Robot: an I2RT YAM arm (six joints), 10 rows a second.
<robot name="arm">
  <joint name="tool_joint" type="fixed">
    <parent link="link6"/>
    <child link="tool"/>
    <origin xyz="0 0 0" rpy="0 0 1.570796"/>
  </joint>
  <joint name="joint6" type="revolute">
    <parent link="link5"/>
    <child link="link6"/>
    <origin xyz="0.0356 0 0.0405" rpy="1.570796 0 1.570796"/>
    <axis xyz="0 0 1"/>
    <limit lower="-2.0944" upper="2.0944"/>
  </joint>
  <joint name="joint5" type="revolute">
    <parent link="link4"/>
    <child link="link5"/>
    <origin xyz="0.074 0.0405 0.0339" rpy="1.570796 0 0"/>
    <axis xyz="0 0 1"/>
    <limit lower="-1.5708" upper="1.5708"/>
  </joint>
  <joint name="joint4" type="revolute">
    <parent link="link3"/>
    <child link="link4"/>
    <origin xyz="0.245 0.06 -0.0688"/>
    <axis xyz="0 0 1"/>
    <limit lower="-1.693" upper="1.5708"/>
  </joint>
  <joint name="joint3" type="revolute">
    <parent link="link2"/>
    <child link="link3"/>
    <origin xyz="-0.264 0 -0.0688" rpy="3.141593 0 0"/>
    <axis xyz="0 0 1"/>
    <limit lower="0" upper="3.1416"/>
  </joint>
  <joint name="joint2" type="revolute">
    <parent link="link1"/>
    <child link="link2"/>
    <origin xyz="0.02 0.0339 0.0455" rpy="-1.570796 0 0"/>
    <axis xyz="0 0 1"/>
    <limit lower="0" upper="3.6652"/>
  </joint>
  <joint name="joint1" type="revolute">
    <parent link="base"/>
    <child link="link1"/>
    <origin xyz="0 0 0.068"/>
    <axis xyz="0 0 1"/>
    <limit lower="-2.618" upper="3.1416"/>
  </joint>
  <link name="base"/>
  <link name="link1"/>
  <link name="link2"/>
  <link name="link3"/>
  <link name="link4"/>
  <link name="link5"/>
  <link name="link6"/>
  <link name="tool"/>
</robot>
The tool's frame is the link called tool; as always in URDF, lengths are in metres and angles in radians.
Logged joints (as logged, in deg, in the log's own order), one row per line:
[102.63, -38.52, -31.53, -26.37, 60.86, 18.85]
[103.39, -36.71, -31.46, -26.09, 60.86, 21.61]
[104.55, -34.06, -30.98, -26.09, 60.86, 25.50]
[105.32, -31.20, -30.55, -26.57, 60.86, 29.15]
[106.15, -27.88, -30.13, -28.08, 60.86, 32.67]
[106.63, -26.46, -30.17, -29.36, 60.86, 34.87]
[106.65, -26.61, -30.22, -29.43, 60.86, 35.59]
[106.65, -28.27, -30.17, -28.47, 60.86, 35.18]
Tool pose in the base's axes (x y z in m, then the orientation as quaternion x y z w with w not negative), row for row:
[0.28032, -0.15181, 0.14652, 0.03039, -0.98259, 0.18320, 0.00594]
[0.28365, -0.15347, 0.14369, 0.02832, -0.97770, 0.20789, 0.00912]
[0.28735, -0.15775, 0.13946, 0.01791, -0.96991, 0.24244, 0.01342]
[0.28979, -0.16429, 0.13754, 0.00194, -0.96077, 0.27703, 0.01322]
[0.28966, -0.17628, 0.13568, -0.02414, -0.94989, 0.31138, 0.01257]
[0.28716, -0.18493, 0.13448, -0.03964, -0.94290, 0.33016, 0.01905]
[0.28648, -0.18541, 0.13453, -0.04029, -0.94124, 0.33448, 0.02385]
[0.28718, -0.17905, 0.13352, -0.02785, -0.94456, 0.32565, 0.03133]
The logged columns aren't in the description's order. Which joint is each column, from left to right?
Columns, left to right: joint2, joint4, joint6, joint1, joint3, joint5.
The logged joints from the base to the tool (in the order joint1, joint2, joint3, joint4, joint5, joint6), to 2 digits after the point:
[-26.37, 102.63, 60.86, -38.52, 18.85, -31.53]
[-26.09, 103.39, 60.86, -36.71, 21.61, -31.46]
[-26.09, 104.55, 60.86, -34.06, 25.50, -30.98]
[-26.57, 105.32, 60.86, -31.20, 29.15, -30.55]
[-28.08, 106.15, 60.86, -27.88, 32.67, -30.13]
[-29.36, 106.63, 60.86, -26.46, 34.87, -30.17]
[-29.43, 106.65, 60.86, -26.61, 35.59, -30.22]
[-28.47, 106.65, 60.86, -28.27, 35.18, -30.17]

